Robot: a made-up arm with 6 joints. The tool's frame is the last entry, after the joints.
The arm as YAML. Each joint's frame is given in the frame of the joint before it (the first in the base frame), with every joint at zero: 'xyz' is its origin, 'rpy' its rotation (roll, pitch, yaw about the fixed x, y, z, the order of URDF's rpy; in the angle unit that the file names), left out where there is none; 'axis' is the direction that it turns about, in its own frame. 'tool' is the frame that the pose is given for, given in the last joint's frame.
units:
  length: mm
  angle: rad
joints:
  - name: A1
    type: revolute
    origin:
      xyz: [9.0, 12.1, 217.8]
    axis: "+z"
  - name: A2
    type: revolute
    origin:
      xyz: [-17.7, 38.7, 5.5]
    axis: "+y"
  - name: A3
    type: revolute
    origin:
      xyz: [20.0, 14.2, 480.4]
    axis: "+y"
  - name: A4
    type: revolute
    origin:
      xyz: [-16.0, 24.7, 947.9]
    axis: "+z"
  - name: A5
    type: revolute
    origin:
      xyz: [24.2, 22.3, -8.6]
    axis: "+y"
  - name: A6
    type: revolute
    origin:
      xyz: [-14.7, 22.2, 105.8]
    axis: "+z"
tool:
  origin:
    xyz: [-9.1, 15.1, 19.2]
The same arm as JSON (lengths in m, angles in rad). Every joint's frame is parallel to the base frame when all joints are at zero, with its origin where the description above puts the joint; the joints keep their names.
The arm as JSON. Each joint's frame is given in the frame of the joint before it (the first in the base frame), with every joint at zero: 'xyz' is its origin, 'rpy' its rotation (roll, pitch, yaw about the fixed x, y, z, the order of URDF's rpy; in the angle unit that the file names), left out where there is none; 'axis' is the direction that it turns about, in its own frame. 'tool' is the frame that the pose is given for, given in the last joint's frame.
{
  "units": {
    "length": "m",
    "angle": "rad"
  },
  "joints": [
    {
      "name": "A1",
      "type": "revolute",
      "origin": {
        "xyz": [
          0.009,
          0.0121,
          0.2178
        ]
      },
      "axis": "+z"
    },
    {
      "name": "A2",
      "type": "revolute",
      "origin": {
        "xyz": [
          -0.0177,
          0.0387,
          0.0055
        ]
      },
      "axis": "+y"
    },
    {
      "name": "A3",
      "type": "revolute",
      "origin": {
        "xyz": [
          0.02,
          0.0142,
          0.4804
        ]
      },
      "axis": "+y"
    },
    {
      "name": "A4",
      "type": "revolute",
      "origin": {
        "xyz": [
          -0.016,
          0.0247,
          0.9479
        ]
      },
      "axis": "+z"
    },
    {
      "name": "A5",
      "type": "revolute",
      "origin": {
        "xyz": [
          0.0242,
          0.0223,
          -0.0086
        ]
      },
      "axis": "+y"
    },
    {
      "name": "A6",
      "type": "revolute",
      "origin": {
        "xyz": [
          -0.0147,
          0.0222,
          0.1058
        ]
      },
      "axis": "+z"
    }
  ],
  "tool": {
    "origin": {
      "xyz": [
        -0.0091,
        0.0151,
        0.0192
      ]
    }
  }
}

